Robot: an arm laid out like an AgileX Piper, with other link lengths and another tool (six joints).
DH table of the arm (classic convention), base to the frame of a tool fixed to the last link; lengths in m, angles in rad. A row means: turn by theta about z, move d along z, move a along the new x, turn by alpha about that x. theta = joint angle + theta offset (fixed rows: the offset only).
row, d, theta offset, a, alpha
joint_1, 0.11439, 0, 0, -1.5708
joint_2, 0, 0.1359, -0.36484, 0
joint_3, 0, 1.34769, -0.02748, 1.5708
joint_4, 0.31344, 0, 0, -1.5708
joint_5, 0, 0, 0, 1.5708
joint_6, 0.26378, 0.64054, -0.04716, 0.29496
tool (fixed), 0.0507, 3.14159, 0, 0
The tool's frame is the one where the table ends.
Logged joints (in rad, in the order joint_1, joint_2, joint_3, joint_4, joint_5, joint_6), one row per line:
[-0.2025 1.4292 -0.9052 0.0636 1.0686 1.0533]
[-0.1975 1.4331 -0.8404 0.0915 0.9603 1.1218]
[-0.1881 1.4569 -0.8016 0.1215 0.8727 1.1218]
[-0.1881 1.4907 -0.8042 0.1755 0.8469 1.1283]
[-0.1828 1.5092 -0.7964 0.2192 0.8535 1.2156]
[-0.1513 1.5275 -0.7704 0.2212 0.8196 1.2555]
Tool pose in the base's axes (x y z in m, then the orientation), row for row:
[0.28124 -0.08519 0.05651 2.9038 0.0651 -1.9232]
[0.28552 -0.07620 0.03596 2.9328 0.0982 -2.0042]
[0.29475 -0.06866 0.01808 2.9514 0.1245 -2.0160]
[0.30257 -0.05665 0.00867 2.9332 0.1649 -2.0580]
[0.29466 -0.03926 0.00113 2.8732 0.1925 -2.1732]
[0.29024 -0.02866 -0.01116 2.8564 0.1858 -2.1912]
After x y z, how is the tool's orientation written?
As angles about the fixed x, y, z axes (roll, pitch, yaw), in radians.
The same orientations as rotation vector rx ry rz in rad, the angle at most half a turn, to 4 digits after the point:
[1.7482 -2.4850 -0.3543]
[1.6782 -2.5963 -0.3547]
[-1.6792 2.6270 0.3552]
[-1.6117 2.6262 0.4074]
[-1.4577 2.6859 0.5025]
[-1.4380 2.7052 0.5217]

